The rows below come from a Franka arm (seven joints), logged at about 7 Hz.
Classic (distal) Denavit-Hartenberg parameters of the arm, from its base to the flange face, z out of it. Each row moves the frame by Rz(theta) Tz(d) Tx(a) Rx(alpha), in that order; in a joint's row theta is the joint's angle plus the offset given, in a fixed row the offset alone. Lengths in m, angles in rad.
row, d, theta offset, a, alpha
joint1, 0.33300, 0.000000, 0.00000, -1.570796
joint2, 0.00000, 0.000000, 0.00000, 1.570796
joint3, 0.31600, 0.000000, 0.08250, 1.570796
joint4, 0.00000, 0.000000, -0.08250, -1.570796
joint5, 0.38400, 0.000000, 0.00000, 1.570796
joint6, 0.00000, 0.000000, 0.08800, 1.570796
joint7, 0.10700, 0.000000, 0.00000, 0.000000
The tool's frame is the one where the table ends.
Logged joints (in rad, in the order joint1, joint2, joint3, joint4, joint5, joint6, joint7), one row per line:
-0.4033 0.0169 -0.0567 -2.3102 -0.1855 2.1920 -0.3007
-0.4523 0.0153 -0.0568 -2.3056 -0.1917 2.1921 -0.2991
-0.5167 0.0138 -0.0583 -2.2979 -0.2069 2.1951 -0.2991
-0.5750 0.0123 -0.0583 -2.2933 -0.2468 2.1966 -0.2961
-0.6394 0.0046 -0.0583 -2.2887 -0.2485 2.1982 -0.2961
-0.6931 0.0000 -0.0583 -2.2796 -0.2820 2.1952 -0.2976
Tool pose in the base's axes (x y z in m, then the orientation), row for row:
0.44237 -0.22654 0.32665 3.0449 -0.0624 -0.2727
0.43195 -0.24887 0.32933 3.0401 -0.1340 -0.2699
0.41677 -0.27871 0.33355 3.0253 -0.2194 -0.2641
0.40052 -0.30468 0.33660 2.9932 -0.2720 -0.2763
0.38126 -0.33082 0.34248 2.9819 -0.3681 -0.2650
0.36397 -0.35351 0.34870 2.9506 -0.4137 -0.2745
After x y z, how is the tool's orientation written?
As a rotation vector, in radians.
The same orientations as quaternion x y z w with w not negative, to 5 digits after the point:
0.99493 -0.02039 -0.08911 0.04192
0.99419 -0.04382 -0.08826 0.04328
0.99246 -0.07197 -0.08664 0.04842
0.98983 -0.08995 -0.09137 0.06165
0.98669 -0.12180 -0.08769 0.06266
0.98338 -0.13788 -0.09149 0.07469

